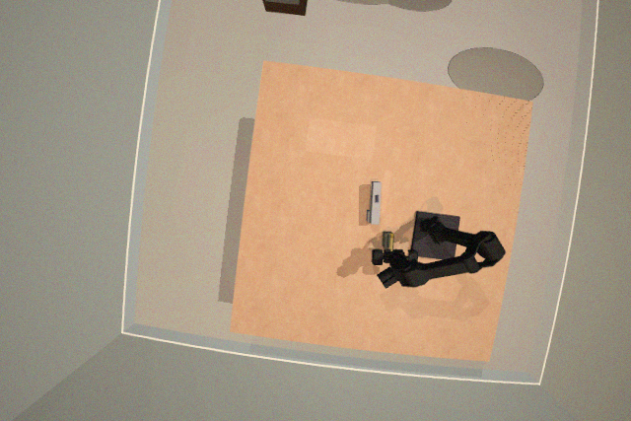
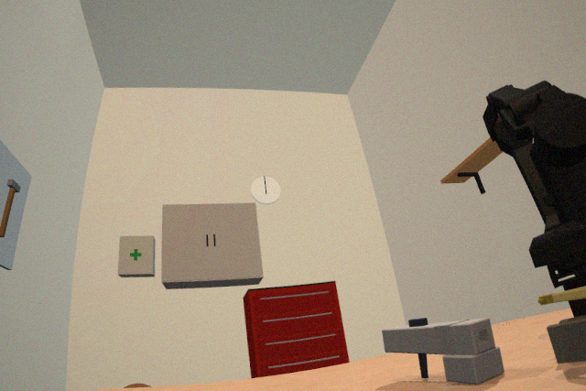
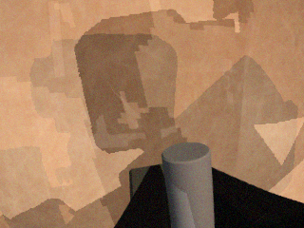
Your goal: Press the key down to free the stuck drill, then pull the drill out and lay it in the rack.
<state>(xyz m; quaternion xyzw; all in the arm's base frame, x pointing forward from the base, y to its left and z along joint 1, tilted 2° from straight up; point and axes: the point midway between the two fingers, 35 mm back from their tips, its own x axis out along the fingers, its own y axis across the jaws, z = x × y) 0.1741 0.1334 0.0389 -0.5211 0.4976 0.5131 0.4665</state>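
Now: gripper tip 4 cm to the left of the drill and 4 cm below it. Also, from my gripper tip: dark key 9 cm ahead, 24 cm to the right, 2 cm above; then rack 5 cm to the right, 1 cm below.
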